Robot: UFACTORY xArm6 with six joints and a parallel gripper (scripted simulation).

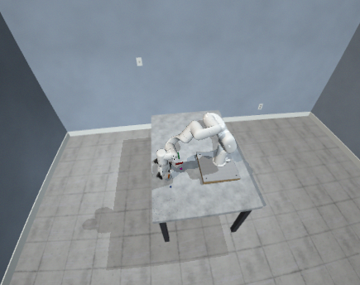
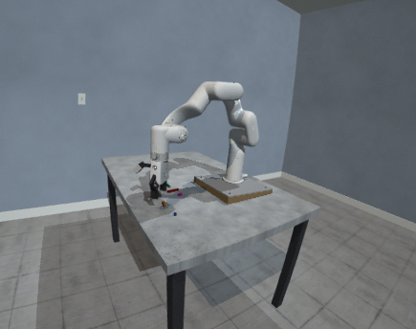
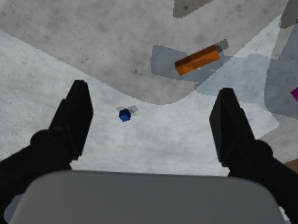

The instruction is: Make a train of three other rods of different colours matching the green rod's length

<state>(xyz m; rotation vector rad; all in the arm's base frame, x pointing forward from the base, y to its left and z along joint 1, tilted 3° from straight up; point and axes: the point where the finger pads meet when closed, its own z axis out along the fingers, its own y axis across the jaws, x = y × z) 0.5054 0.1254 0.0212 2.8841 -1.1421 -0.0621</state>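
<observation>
My gripper is now 40 mm past the blue rod, 80 mm to the right of it and 70 mm above it. The rest, counted from my hand: orange rod (30 mm behind, 30 mm to the right, 70 mm below); then red rod (140 mm behind, 160 mm to the right, 70 mm below); then grey rod (70 mm behind, 230 mm to the right, 70 mm below).
</observation>
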